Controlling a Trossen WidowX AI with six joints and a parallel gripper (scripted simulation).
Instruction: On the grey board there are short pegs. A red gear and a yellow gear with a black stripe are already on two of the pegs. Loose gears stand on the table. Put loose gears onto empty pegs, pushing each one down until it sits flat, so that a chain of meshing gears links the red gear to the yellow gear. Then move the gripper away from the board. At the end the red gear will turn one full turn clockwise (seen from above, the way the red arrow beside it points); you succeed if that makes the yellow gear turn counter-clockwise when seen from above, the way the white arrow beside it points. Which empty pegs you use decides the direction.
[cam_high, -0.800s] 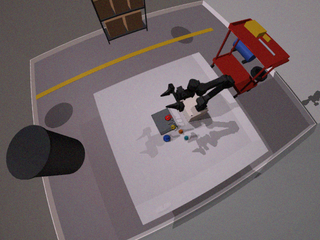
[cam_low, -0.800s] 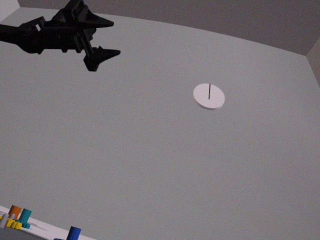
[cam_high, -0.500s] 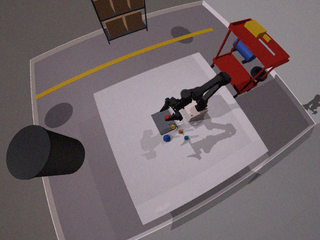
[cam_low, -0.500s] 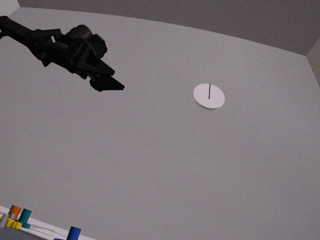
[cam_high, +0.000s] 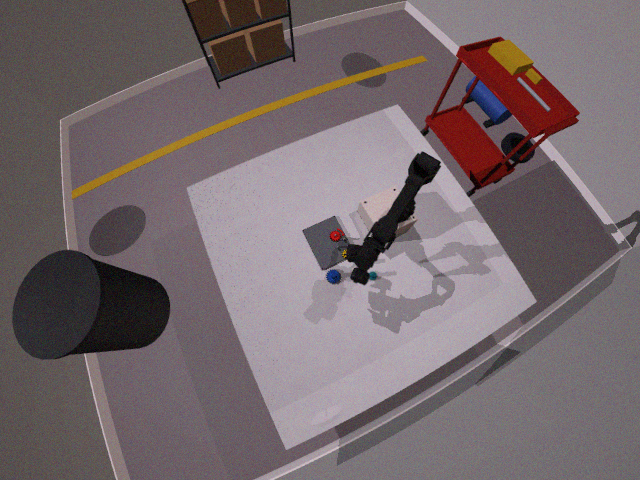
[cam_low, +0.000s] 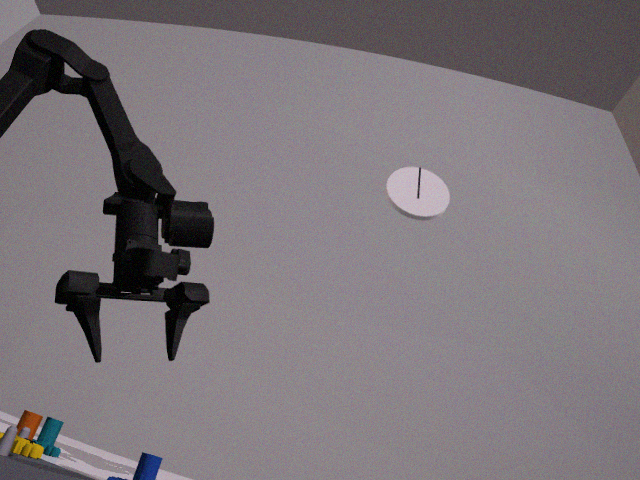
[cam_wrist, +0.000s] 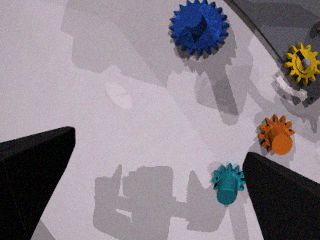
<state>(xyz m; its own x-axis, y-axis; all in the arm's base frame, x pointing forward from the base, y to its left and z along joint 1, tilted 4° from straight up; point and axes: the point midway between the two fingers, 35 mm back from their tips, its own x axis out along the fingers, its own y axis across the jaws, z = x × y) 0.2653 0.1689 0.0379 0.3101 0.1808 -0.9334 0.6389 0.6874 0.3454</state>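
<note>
My gripper tip is now 120 mm above the teal gear, 80 mm past it and 20 mm to the right of it. Also, from my gripper tip: yellow gear (120 mm below, 110 mm to the right, 10 mm behind); blue gear (120 mm below, 80 mm ahead, 40 mm to the right); orange gear (120 mm below, 60 mm behind, 50 mm to the right).
</note>
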